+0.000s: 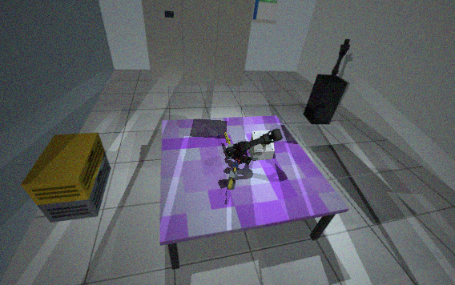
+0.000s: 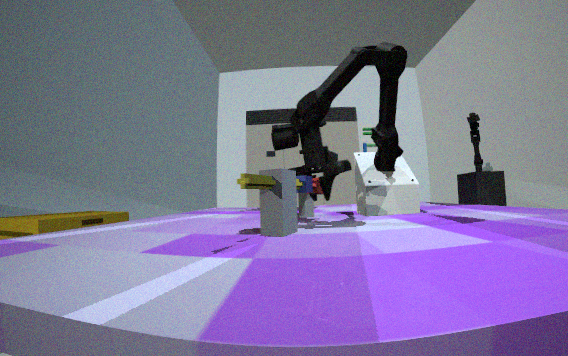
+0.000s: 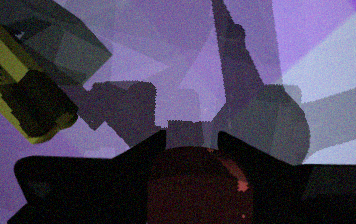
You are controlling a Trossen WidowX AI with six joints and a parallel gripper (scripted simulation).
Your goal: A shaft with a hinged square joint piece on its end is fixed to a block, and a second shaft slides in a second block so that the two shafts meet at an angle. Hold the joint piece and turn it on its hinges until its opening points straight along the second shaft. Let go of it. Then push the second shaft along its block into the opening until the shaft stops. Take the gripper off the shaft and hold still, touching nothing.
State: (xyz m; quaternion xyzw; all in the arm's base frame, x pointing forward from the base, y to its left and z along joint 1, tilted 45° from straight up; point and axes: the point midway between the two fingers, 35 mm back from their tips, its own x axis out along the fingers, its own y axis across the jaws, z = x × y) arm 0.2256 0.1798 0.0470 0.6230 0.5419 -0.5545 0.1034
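The red joint piece lies 10 mm ahead of my gripper tip, 20 mm to the left of it and 40 mm above it.
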